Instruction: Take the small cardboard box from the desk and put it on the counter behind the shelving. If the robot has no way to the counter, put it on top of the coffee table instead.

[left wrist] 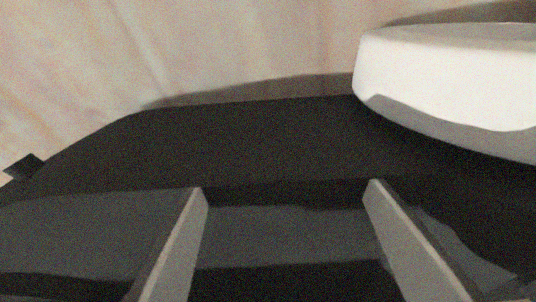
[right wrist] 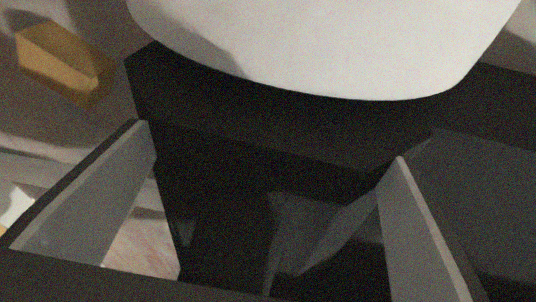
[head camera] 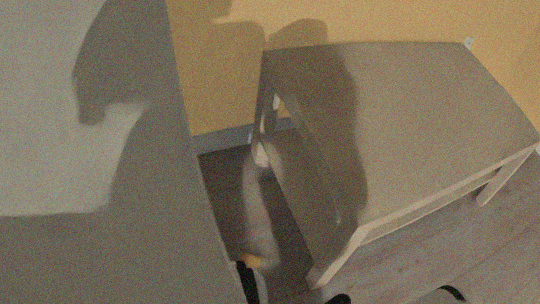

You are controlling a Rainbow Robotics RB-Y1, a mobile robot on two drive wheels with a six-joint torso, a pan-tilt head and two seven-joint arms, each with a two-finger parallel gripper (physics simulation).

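Places are measured from the robot's base along level axes (x right, y ahead, z up), in centimetres.
Pixels of known places: left gripper, fingertip midpoint: point(left wrist: 284, 193); right gripper, fingertip midpoint: point(right wrist: 266, 153).
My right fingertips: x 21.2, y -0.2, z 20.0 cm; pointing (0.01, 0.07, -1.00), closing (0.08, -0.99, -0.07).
Behind a point stands the place of what it marks.
The small cardboard box point(head camera: 252, 260) @(x 12.7, y 30.7, z 5.2 cm) point(right wrist: 57, 60) @(x 13.2, y 27.1, z 5.2 cm) lies on the floor. In the head view a small part of it shows beside the grey slab; in the right wrist view it is at the upper left, beyond the fingers. My right gripper point(right wrist: 266, 153) @(x 21.2, y -0.2, z 20.0 cm) is open and empty, with the robot's black and white base behind it. My left gripper point(left wrist: 284, 193) @(x -21.7, y -16.9, z 17.0 cm) is open and empty, also in front of the base. A pale wooden table point(head camera: 425, 100) @(x 63.6, y 52.8, z 45.2 cm) with legs stands at the right of the head view; I cannot tell whether it is the coffee table. Counter and shelving are not identifiable.
A large grey slab point(head camera: 45, 150) fills the left of the head view. An orange wall point(head camera: 215, 75) @(x 7.1, y 76.4, z 34.1 cm) with a grey baseboard point(head camera: 220, 139) @(x 9.2, y 75.5, z 5.7 cm) runs behind. Wooden floor point(head camera: 425, 245) @(x 75.0, y 24.5, z 0.2 cm) shows below the table. Black robot parts show at the head view's bottom edge.
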